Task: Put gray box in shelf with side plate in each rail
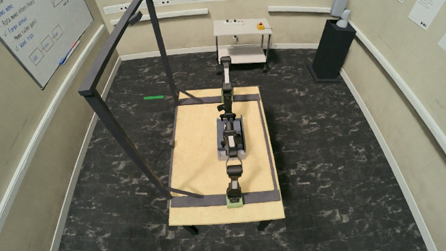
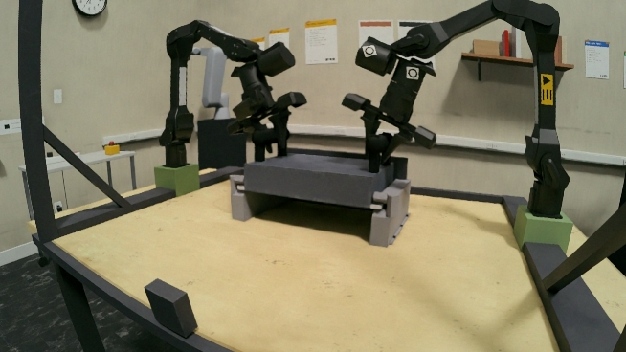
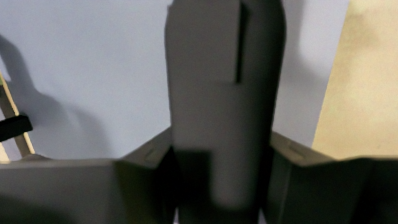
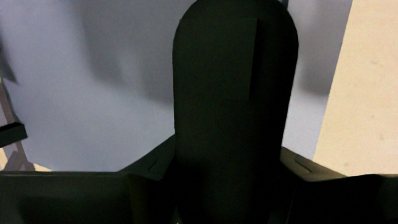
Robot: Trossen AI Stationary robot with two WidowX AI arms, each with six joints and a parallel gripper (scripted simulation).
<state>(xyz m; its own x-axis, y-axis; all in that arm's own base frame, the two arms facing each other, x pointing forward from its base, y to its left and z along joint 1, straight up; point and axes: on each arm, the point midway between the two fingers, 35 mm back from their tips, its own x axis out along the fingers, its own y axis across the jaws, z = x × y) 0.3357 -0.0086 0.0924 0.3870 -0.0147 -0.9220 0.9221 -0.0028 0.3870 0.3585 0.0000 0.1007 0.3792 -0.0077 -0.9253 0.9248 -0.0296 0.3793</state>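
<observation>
Right now my right hand is 12 cm to the right of the gray box and 5 cm above it.
The gray box is 12 cm to the right of my left hand and 5 cm below it.
</observation>
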